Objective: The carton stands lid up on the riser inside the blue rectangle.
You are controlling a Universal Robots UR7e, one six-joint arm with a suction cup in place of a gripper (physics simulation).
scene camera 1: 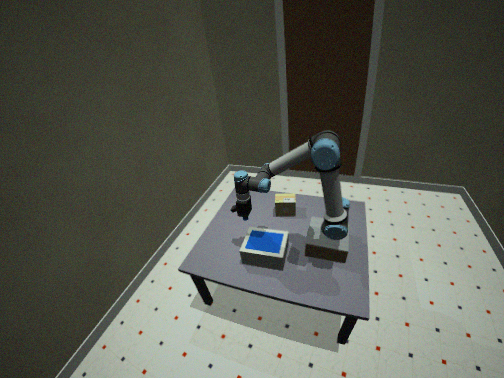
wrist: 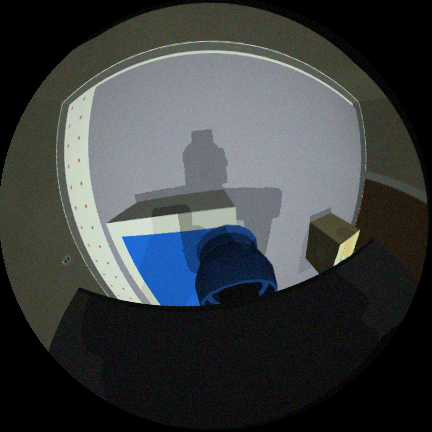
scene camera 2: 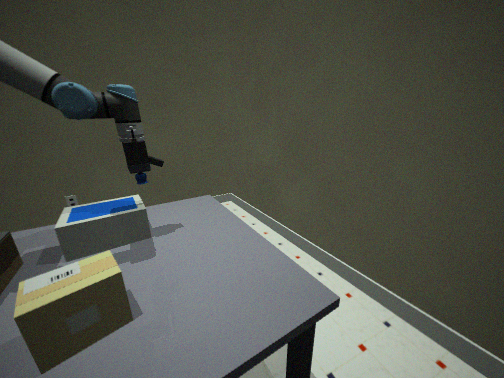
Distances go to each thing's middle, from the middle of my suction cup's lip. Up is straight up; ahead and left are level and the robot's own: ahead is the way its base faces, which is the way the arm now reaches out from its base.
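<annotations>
My suction cup is 16 cm above the riser (scene camera 2: 82, 230), and it is also 13 cm past the riser and 8 cm to the right of it. I see a tan carton (scene camera 2: 60, 313) as well, which is 16 cm below my suction cup, 34 cm to the right of it and 18 cm behind it.
</annotations>
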